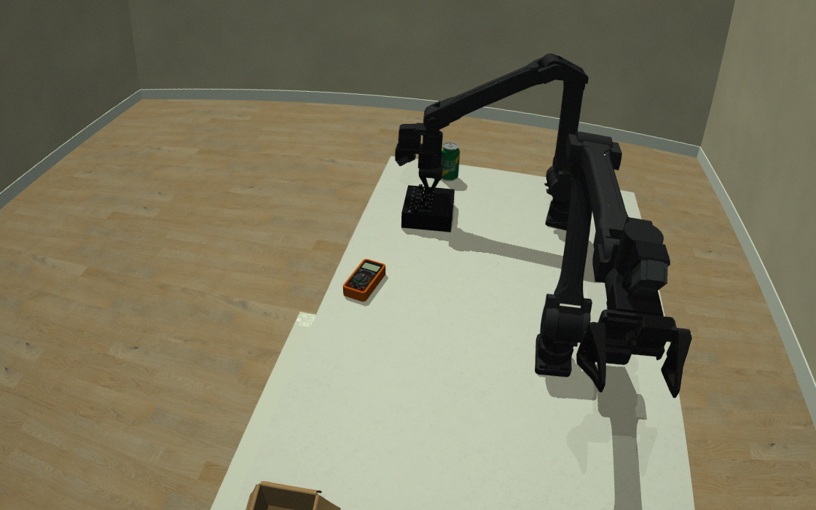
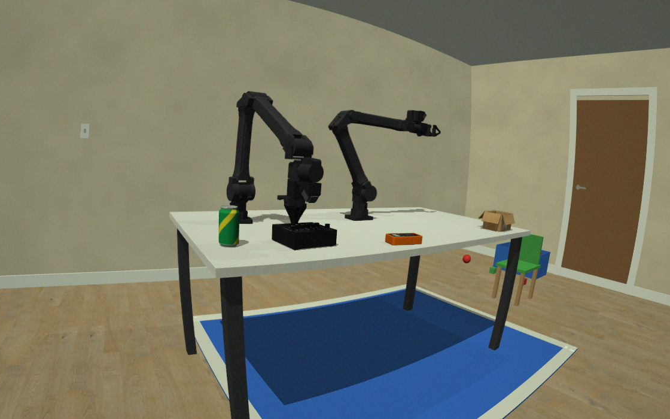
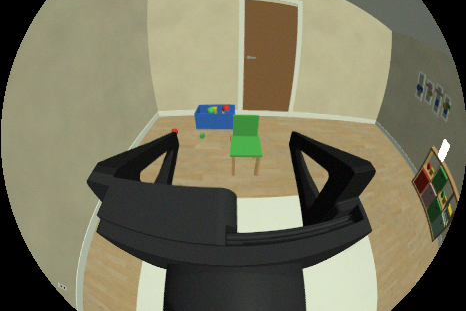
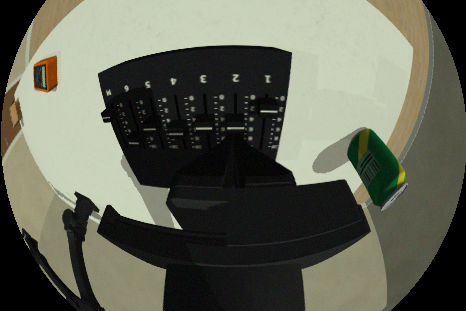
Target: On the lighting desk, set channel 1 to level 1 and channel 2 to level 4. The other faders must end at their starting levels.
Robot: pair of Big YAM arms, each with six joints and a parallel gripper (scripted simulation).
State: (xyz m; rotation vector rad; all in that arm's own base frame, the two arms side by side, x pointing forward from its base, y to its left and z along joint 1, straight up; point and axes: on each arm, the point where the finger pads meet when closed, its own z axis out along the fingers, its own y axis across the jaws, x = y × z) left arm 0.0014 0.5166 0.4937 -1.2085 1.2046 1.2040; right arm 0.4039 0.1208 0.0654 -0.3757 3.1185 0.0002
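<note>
My right hand is 2 cm short of the channel 2 fader cap. The rest, counted from my right hand: channel 1 fader cap (3 cm ahead, 2 cm to the right); then orange multimeter (8 cm ahead, 40 cm to the left, 5 cm below); then can (2 cm behind, 21 cm to the right).
</note>
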